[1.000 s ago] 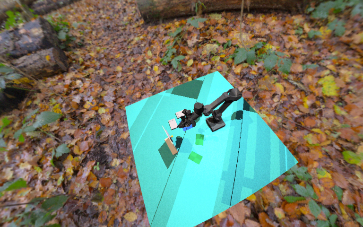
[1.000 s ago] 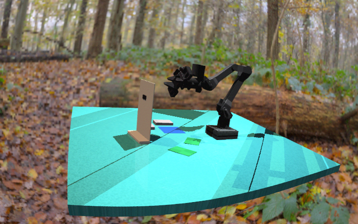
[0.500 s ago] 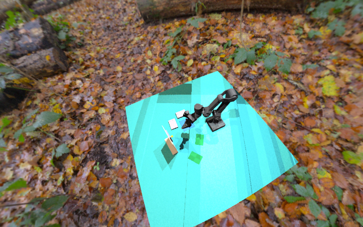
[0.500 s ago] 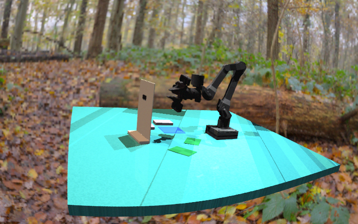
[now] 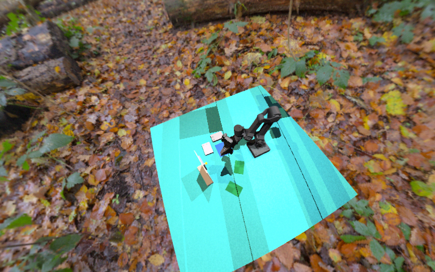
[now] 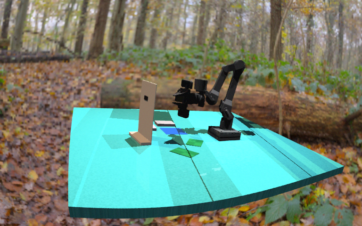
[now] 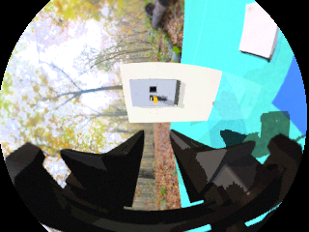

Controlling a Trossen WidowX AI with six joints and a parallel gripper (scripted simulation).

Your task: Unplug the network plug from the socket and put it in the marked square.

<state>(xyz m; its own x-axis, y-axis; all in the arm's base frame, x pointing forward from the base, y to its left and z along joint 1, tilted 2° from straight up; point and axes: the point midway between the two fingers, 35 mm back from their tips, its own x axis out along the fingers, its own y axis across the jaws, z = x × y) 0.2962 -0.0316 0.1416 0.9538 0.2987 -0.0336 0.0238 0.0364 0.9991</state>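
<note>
My gripper tip is 12 cm short of the network plug and 1 cm to the right of it. Round my gripper tip: blue square: 19 cm below, 11 cm to the right, 8 cm behind; tan upright panel: 14 cm ahead, 7 cm below.
</note>
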